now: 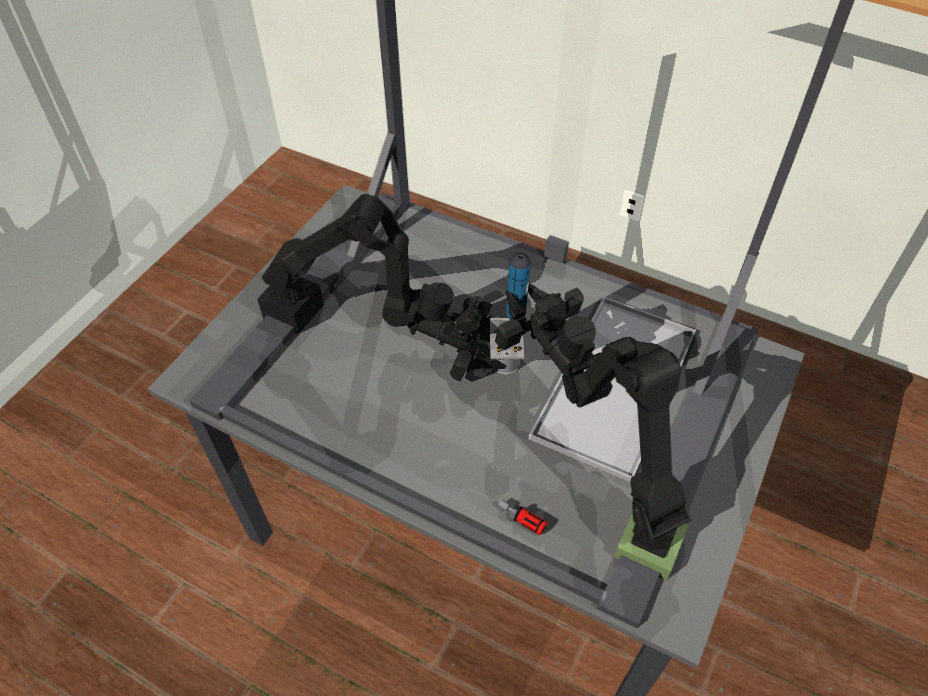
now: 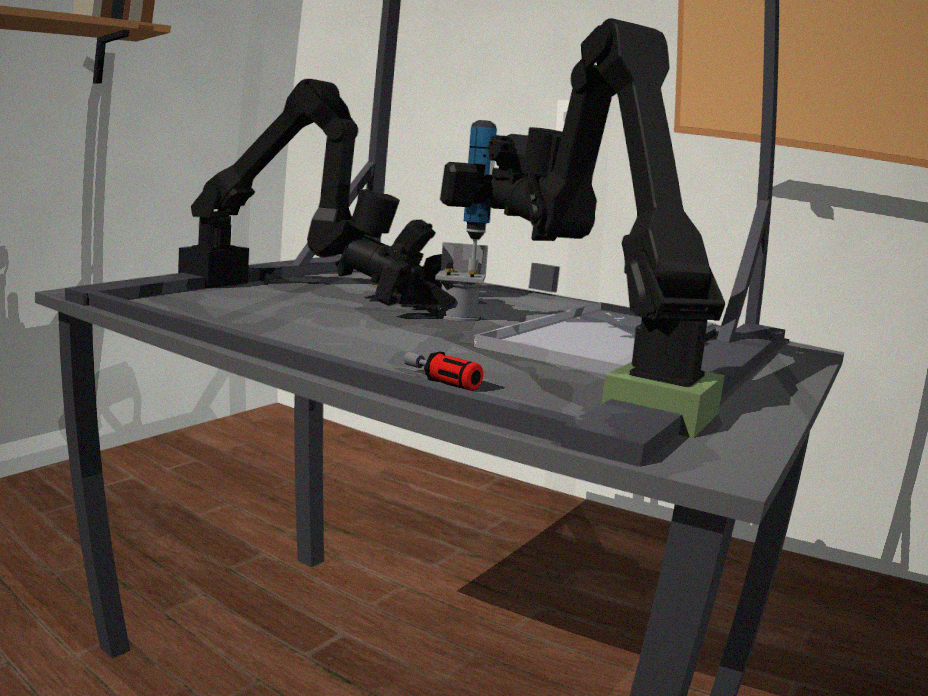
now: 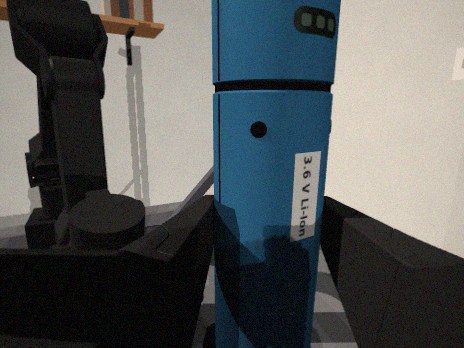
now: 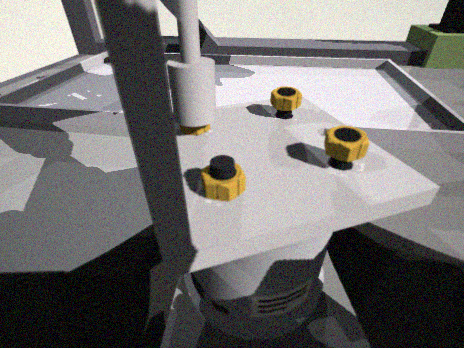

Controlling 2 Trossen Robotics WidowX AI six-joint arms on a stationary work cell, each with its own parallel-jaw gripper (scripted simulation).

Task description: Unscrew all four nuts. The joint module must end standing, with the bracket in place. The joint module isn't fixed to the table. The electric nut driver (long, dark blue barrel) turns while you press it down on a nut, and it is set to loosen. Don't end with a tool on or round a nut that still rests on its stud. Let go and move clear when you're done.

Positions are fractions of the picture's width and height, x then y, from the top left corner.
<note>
In view: the left gripper (image 3: 0.57, 0.59), the right gripper (image 2: 0.50, 0.43), a blue electric nut driver (image 2: 0.52, 0.19), a red-handled tool (image 2: 0.50, 0.54), a shallow white tray (image 1: 0.65, 0.62), a joint module (image 4: 0.59, 0.84), a white L-shaped bracket (image 2: 0.49, 0.37), a nut (image 4: 0.49, 0.54) and a nut (image 4: 0.74, 0.41).
The blue electric nut driver is seen too in image 3 (image 3: 0.59, 0.30). The shallow white tray also shows in image 2 (image 2: 0.65, 0.49) and in image 4 (image 4: 0.81, 0.28). The white L-shaped bracket is seen too in image 4 (image 4: 0.63, 0.56). Image 3 does not show the red-handled tool: it is out of frame. Image 4 misses the red-handled tool: it is out of frame.
</note>
